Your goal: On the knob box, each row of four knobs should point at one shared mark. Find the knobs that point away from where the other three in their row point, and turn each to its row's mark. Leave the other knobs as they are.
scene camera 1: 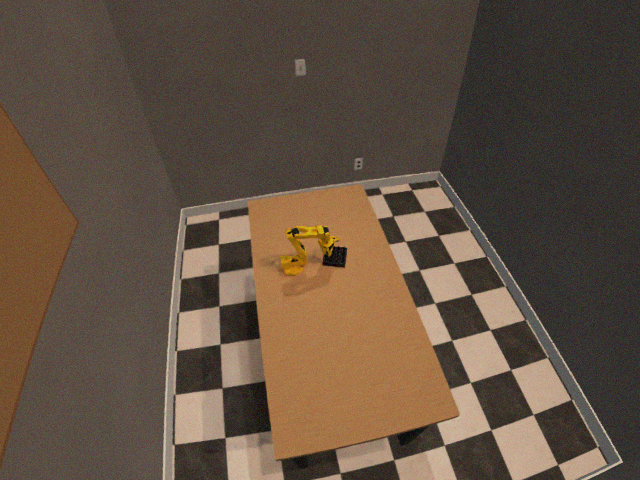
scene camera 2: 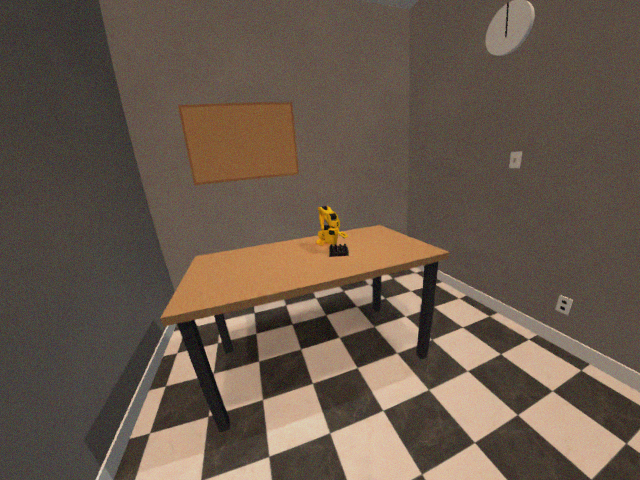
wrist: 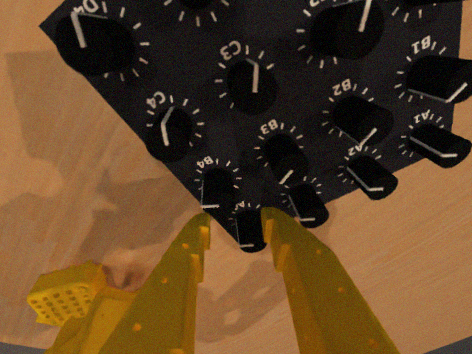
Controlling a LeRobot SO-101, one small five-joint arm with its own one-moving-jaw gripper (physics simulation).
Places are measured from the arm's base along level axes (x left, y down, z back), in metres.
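Pixels of known places: hand, its tool point: [scene camera 1: 325, 253] [scene camera 2: 335, 243] [wrist: 209, 226]; arm's base, origin of its link: [scene camera 1: 296, 266] [scene camera 2: 325, 243] [wrist: 120, 286].
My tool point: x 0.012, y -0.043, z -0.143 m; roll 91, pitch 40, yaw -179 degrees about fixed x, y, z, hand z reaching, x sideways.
Observation:
Ahead of a thing's pixels: the offset from my tool point to its top centre. Level surfaces: height alone.
The black knob box @[dx -0.001, dy +0.005, dz -0.048 m] [scene camera 1: 327, 264] [scene camera 2: 338, 253] [wrist: 200, 30] lies on the table. In the wrist view, knobs A1 @[dx -0.053, dy +0.005, dz -0.072 m] [wrist: 439, 145], A2 @[dx -0.043, dy +0.005, dz -0.046 m] [wrist: 372, 177], A3 @[dx -0.034, dy +0.005, dz -0.021 m] [wrist: 307, 205] and A4 @[dx -0.025, dy +0.005, dz +0.004 m] [wrist: 250, 230] have white lines pointing left. Knobs B1 @[dx -0.028, dy +0.005, dz -0.081 m] [wrist: 435, 77], B2 @[dx -0.018, dy +0.005, dz -0.056 m] [wrist: 362, 120] and B3 @[dx -0.009, dy +0.005, dz -0.030 m] [wrist: 285, 155] point lower left; B4 @[dx +0.000, dy +0.005, dz -0.005 m] [wrist: 218, 187] points more directly left. C3 @[dx +0.016, dy +0.005, dz -0.040 m] [wrist: 251, 100] and C4 @[dx +0.025, dy +0.005, dz -0.015 m] [wrist: 177, 135] point roughly up, as does D4 @[dx +0.051, dy +0.005, dz -0.024 m] [wrist: 100, 50]. My gripper [wrist: 237, 214] is open, its jaw tips drawn either side of A4, holding nothing.
The wooden table @[dy +0.043 m] [scene camera 1: 356, 351] [scene camera 2: 258, 279] carries the yellow arm [scene camera 1: 298, 248] [scene camera 2: 329, 222]. Another large knob @[dx +0.007, dy +0.005, dz -0.065 m] [wrist: 340, 35] is cut by the wrist view's top edge. B4 stands close beside the left jaw tip and A3 close to the right one.

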